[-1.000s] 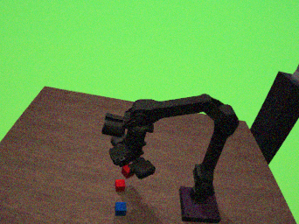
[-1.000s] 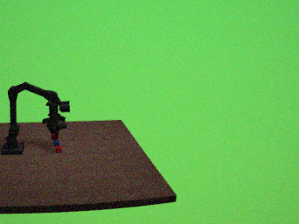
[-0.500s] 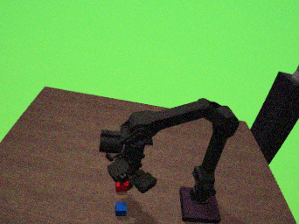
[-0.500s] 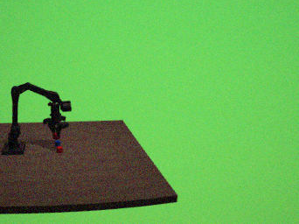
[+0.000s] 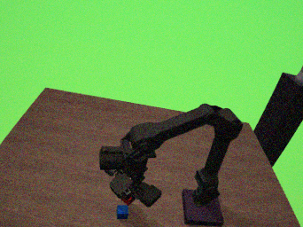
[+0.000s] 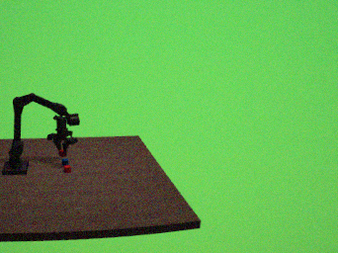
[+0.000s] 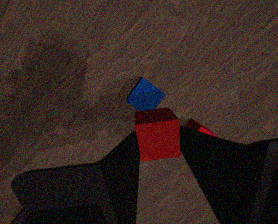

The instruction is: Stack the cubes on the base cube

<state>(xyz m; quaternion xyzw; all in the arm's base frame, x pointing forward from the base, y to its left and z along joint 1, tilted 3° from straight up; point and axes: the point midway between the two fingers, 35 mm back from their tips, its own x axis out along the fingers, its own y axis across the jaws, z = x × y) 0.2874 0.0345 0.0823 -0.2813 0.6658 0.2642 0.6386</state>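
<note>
Now: the blue base cube 7 cm below my gripper tip, 2 cm to the left of it and 1 cm ahead of it.
</note>
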